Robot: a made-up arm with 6 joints.
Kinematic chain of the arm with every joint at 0, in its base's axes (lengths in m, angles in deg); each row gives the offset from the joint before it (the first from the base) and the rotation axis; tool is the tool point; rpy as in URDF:
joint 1: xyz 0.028 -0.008 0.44 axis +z
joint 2: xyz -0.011 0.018 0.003 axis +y
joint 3: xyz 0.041 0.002 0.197 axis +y
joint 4: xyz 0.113 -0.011 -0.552 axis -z
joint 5: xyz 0.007 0.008 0 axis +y
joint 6: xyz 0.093 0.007 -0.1 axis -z
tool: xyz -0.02 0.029 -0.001 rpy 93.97 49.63 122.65
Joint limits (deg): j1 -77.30..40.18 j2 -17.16..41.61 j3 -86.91..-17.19 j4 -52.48..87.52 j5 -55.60..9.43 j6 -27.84..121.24
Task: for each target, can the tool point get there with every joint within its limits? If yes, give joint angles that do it. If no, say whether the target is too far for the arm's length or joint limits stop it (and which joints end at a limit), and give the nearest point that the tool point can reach.
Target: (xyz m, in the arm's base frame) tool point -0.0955 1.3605 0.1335
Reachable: no: too far | nearest point 0.4258 0.5370 0.2230 | short by 0.979 m
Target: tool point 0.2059 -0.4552 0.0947
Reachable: yes | joints -64.69 18.03 -33.43 38.60 -25.94 11.96
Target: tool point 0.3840 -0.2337 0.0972
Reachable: yes | joints -46.48 15.21 -25.17 -18.79 -37.72 37.19
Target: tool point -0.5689 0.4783 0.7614
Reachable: no: joint limits stop it (at a limit: joint 1, joint 2, joint 3, joint 4, joint 5) | nearest point 0.2459 0.3796 0.9464 | short by 0.841 m
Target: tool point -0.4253 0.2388 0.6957
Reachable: no: joint limits stop it (at a limit: joint 1, joint 2, joint 3, joint 4, joint 5) | nearest point 0.2452 0.3776 0.9488 | short by 0.730 m
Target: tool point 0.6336 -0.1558 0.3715
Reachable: yes | joints -7.30 17.38 -56.56 43.85 -50.37 72.69
